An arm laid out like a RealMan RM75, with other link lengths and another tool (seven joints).
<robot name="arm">
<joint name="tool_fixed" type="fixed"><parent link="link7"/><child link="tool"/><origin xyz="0.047 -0.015 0.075" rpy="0 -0.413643 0.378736"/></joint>
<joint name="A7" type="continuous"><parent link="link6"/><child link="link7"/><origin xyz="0 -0.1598 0" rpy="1.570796 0 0"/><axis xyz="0 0 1"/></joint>
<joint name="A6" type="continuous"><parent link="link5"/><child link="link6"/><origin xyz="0 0 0" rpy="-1.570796 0 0"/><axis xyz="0 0 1"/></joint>
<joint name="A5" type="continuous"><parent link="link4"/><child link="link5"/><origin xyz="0 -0.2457 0" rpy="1.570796 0 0"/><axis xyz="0 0 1"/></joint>
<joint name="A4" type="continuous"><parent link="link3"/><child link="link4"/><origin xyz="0 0 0" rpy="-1.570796 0 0"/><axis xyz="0 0 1"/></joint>
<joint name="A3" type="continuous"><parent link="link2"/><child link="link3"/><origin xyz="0 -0.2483 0" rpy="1.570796 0 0"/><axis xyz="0 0 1"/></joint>
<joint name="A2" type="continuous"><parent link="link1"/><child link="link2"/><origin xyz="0 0 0" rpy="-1.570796 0 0"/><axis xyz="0 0 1"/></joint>
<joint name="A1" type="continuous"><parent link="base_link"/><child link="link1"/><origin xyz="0 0 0.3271"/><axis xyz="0 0 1"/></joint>
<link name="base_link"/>
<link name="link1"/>
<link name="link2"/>
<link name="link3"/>
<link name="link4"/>
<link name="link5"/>
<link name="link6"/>
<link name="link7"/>
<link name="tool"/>
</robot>
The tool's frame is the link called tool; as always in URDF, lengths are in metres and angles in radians. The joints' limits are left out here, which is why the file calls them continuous.
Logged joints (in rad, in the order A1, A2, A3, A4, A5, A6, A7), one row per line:
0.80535, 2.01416, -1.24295, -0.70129, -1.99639, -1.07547, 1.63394
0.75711, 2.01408, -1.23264, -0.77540, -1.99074, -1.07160, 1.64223
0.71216, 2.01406, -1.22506, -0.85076, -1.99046, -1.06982, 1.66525
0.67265, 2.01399, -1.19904, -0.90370, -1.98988, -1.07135, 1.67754
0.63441, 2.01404, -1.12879, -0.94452, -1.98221, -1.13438, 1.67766
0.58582, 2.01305, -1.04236, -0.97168, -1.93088, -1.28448, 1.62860
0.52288, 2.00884, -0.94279, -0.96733, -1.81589, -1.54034, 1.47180
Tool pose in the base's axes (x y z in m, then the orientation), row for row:
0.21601, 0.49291, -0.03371, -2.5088, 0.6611, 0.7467
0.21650, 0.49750, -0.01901, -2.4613, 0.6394, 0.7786
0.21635, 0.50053, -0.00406, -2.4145, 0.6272, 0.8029
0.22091, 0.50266, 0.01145, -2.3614, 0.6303, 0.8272
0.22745, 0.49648, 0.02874, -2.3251, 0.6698, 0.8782
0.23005, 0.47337, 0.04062, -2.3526, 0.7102, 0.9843
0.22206, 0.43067, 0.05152, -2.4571, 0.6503, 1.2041
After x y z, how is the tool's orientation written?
As a rotation vector, in radians.
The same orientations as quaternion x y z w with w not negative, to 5 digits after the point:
-0.90668, 0.23892, 0.26986, 0.21912
-0.89871, 0.23347, 0.28430, 0.23871
-0.89026, 0.23126, 0.29604, 0.25753
-0.87937, 0.23472, 0.30804, 0.27700
-0.86715, 0.24980, 0.32753, 0.27996
-0.86169, 0.26012, 0.36052, 0.24466
-0.86184, 0.22810, 0.42234, 0.16381

